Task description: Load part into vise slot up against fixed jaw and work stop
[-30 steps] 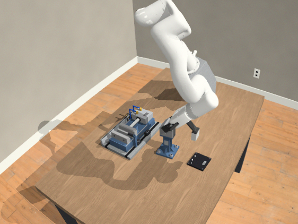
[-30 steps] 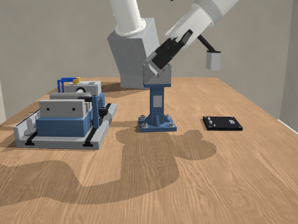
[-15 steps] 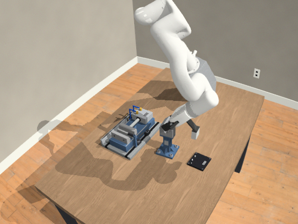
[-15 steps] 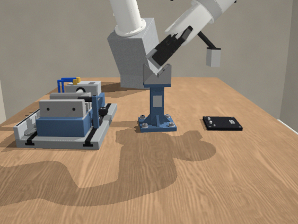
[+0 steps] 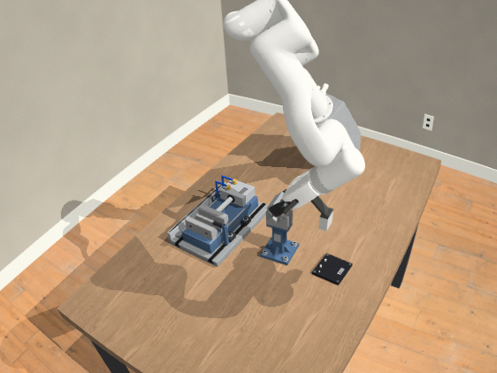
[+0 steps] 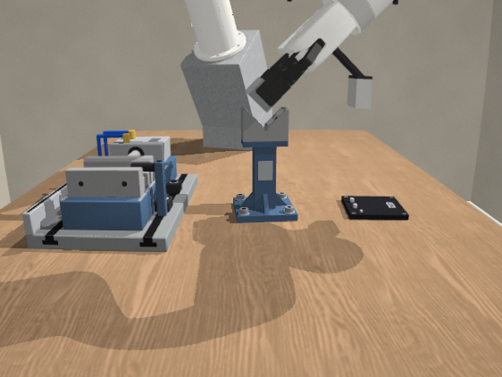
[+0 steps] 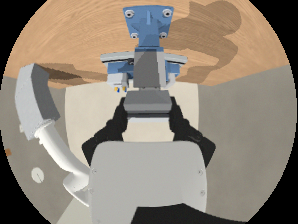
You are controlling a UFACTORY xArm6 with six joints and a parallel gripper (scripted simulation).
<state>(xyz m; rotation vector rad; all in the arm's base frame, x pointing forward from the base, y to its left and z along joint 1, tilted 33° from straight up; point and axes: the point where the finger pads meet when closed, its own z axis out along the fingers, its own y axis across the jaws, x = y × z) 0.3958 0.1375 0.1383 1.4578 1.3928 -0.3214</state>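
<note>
The part lies right at my hand. From my hand the other things lie so: blue work stop post 80 mm ahead, 150 mm to the right, 130 mm below; then black stop rod 80 mm ahead, 170 mm to the right, 100 mm below; then cylinder rod 10 mm behind, 220 mm to the right, 110 mm below.
</note>
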